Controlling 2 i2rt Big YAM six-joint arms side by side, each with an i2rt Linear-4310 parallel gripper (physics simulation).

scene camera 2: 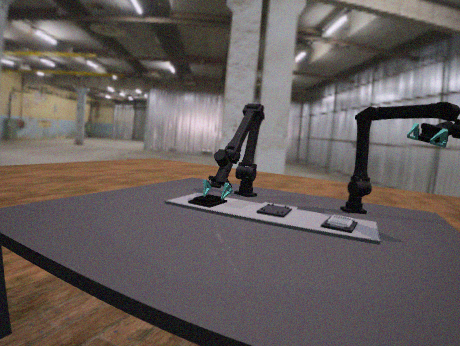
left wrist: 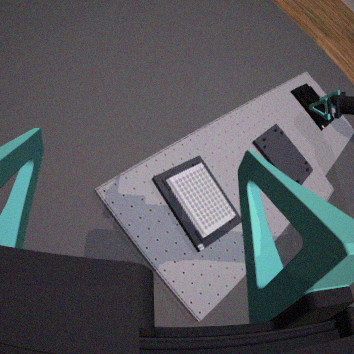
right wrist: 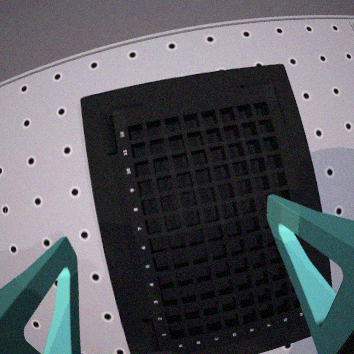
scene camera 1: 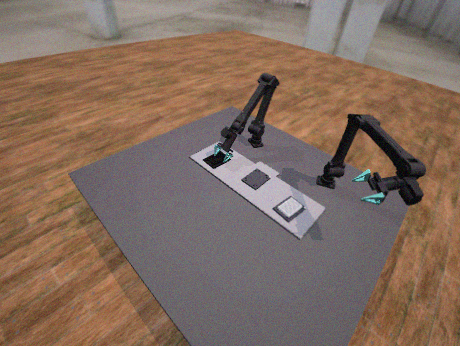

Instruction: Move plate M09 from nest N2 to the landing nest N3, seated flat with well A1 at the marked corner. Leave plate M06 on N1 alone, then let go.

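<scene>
A black well plate (scene camera 1: 213, 161) (scene camera 2: 206, 201) (right wrist: 200, 175) sits at the board's left end; row letters and numbers show along its edges in the right wrist view. A white well plate (scene camera 1: 290, 206) (scene camera 2: 342, 221) (left wrist: 201, 200) lies flat in a dark nest at the right end. The dark middle nest (scene camera 1: 256, 178) (scene camera 2: 274, 210) (left wrist: 282, 150) holds no plate. No M or N labels are readable. My right gripper (scene camera 1: 223, 155) (scene camera 2: 215, 195) (right wrist: 168, 227) is open just above the black plate, one finger over its wells, the other beside it. My left gripper (scene camera 1: 358, 189) (scene camera 2: 421, 140) (left wrist: 142, 148) is open and empty, high at the right.
The light perforated board (scene camera 1: 270, 191) (scene camera 2: 310, 219) (left wrist: 187, 285) carries these things on the grey table top (scene camera 1: 200, 240) (scene camera 2: 175, 260). The arm bases stand behind the board. A small pale mark (left wrist: 201, 247) shows at a corner of the white plate's nest.
</scene>
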